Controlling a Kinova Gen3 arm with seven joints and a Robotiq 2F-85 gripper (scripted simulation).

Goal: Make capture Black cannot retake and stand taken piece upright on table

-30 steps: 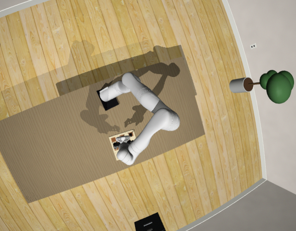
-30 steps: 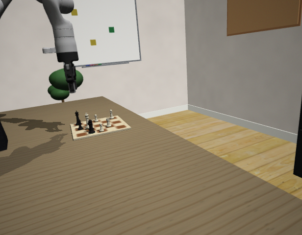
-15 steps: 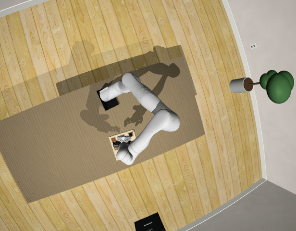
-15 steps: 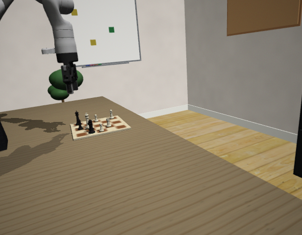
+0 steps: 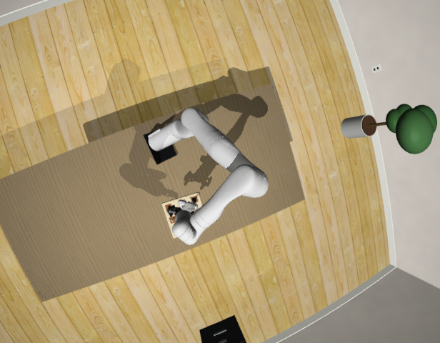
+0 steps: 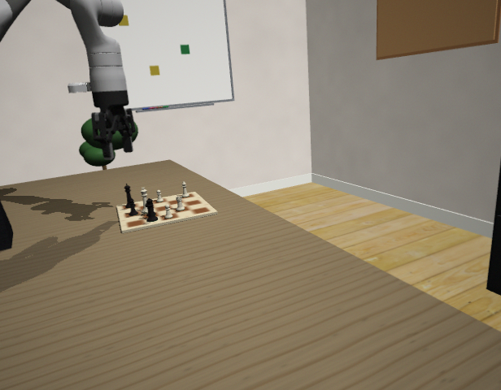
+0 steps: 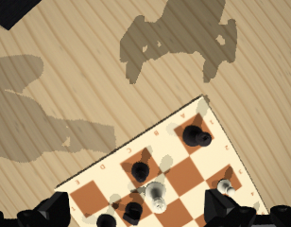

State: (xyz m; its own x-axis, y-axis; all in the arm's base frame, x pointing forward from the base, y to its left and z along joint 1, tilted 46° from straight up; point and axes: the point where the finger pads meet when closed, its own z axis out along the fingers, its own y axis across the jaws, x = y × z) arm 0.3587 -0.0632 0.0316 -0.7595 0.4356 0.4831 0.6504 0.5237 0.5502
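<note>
My hand is 13 cm above the black pawn and 1 cm short of it. Also, from my hand: tall black piece: 12 cm below, 7 cm to the left, 2 cm ahead; tall white piece: 12 cm below, 4 cm ahead, 1 cm to the right; chessboard: 16 cm below, 8 cm ahead, 1 cm to the right.
</note>
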